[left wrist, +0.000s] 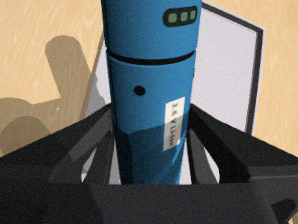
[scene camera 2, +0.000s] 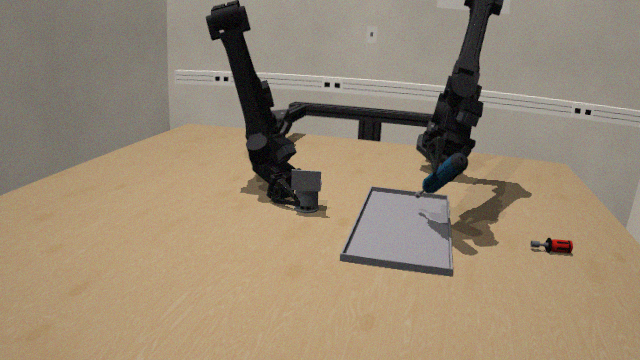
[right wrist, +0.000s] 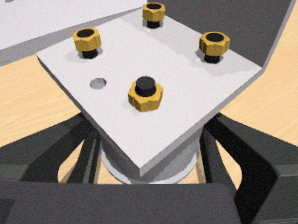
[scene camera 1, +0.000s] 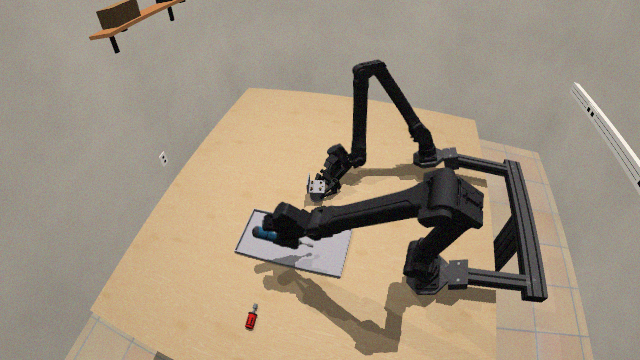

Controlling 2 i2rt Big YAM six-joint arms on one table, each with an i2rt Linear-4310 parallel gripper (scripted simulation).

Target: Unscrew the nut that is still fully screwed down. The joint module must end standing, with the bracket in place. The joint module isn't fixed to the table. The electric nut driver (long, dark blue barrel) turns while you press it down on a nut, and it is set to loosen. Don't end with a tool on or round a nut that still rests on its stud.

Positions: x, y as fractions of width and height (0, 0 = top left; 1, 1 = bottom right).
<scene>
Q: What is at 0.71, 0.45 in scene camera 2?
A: A dark blue nut driver.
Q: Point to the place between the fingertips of my right gripper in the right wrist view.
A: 0.50, 0.51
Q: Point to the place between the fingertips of my left gripper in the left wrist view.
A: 0.51, 0.50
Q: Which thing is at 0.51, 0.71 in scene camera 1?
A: A shallow grey tray.
</scene>
